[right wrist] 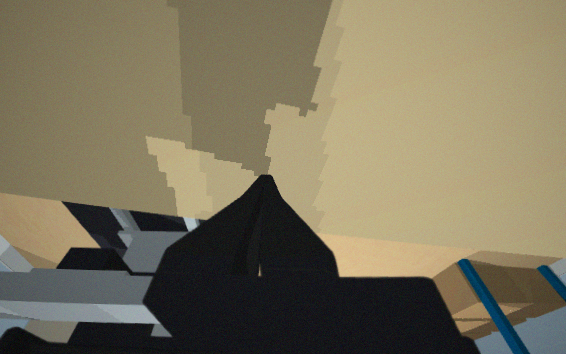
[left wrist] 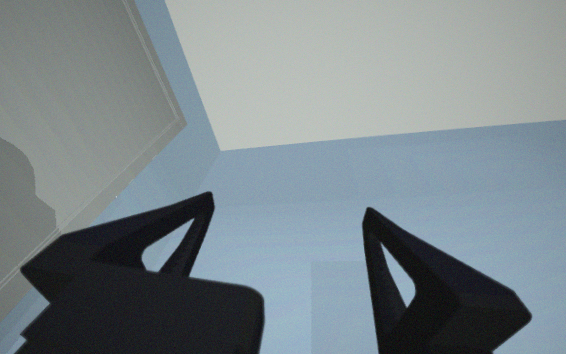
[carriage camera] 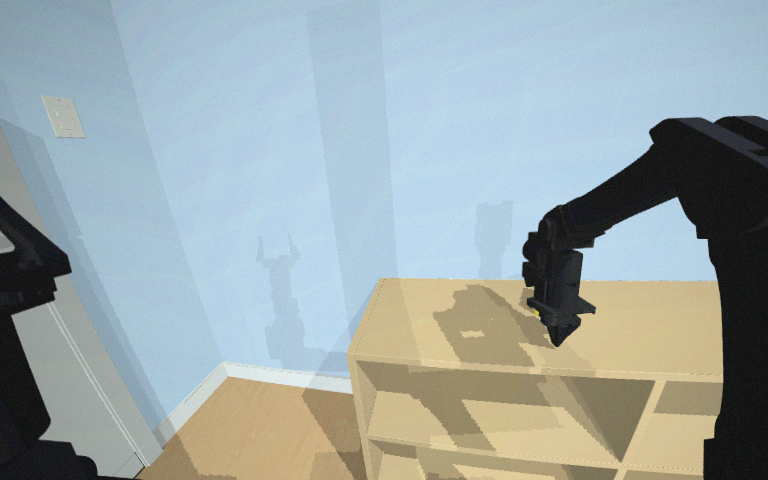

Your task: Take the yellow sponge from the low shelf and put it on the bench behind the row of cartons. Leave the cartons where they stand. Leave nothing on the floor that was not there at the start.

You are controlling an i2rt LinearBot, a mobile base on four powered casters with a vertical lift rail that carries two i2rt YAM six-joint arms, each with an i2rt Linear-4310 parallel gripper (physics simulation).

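Places are measured from the left arm's base along level axes (x down, y left, z ahead), in centimetres.
Pixels of known places: left gripper, fingertip midpoint: (left wrist: 286, 207); right gripper, fingertip midpoint: (right wrist: 266, 183) (carriage camera: 555, 345).
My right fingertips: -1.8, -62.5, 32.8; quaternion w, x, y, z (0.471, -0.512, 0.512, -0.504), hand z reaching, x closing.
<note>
Behind a point stands the place of what it marks, as x, y, z.
A small bit of the yellow sponge (carriage camera: 536, 312) @(-1.7, -64.9, 44.4) shows past the right gripper in the carriage camera; the rest is hidden behind it. My right gripper (carriage camera: 557, 343) @(-1.8, -62.5, 32.8) (right wrist: 266, 183) @(-1.8, -62.5, 32.8) is shut and empty, pointing down over the top of a light wooden shelf unit (carriage camera: 651, 333) @(-0.9, -85.8, 34.8) (right wrist: 425, 125) @(-1.0, -71.0, 36.5). The sponge does not show in the right wrist view. My left gripper (left wrist: 286, 207) @(-43.7, -0.7, 3.3) is open and empty, raised toward the wall and ceiling. I cannot make out the row of cartons.
Open compartments of the shelf unit face the camera. A pale blue wall (carriage camera: 254, 141) @(-50.4, 15.5, 80.8) stands behind it. A grey door (carriage camera: 73, 390) @(16.3, 68.9, 39.8) is at the left, with wooden floor (carriage camera: 271, 418) @(60.0, 27.1, 64.2) between. Brown box-like shapes with blue bars (right wrist: 492, 305) @(29.4, -197.9, -91.7) show at the right wrist view's lower right.
</note>
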